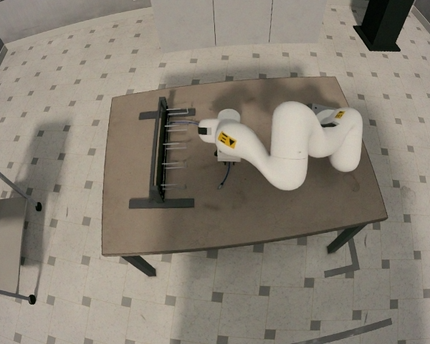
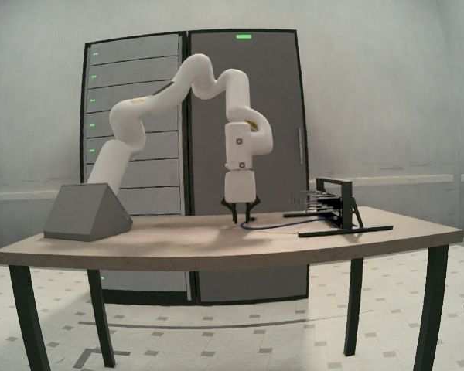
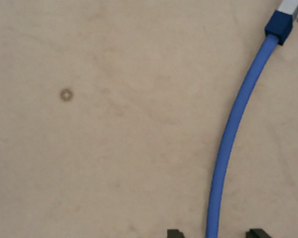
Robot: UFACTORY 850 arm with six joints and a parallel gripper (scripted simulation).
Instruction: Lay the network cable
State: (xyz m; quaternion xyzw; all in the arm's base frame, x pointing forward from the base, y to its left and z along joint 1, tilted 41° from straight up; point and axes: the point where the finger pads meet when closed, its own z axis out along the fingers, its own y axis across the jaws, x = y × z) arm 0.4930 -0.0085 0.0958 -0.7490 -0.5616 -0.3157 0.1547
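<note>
Right now the plug is 6 cm ahead of my hand, 11 cm to the left of it and 2 cm below it. The rest, counted from my hand: black port rack 30 cm ahead, 9 cm to the right, 4 cm above.
</note>
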